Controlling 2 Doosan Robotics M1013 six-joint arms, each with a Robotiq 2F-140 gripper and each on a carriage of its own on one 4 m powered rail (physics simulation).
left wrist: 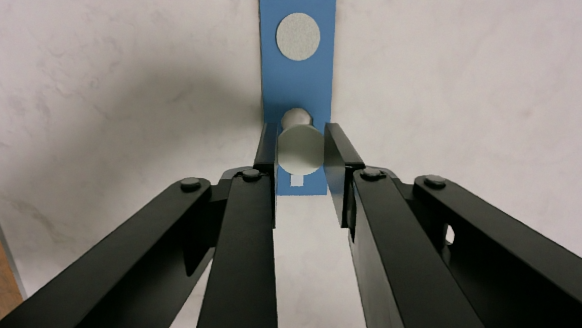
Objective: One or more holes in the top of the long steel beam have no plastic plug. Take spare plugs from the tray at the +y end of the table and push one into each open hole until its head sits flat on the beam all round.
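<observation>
My left gripper [301, 145] is shut on a pale grey plug [301, 152], with one finger pad on each side of its round head. The plug's narrower stem shows just beyond the head, on the side towards the top of the view. The plug is held above a long blue strip [297, 82], which looks like the spare-plug tray. A larger speckled grey disc [298, 36] shows on the strip further up; whether it is a plug head or a recess I cannot tell. The steel beam and the right gripper do not show in this view.
A small white square [297, 180] lies near the strip's lower end, partly covered by the plug head. The strip lies on a pale, marbled table top [450, 100]. A grey edge with a brown surface [7, 285] beyond it shows at the lower left.
</observation>
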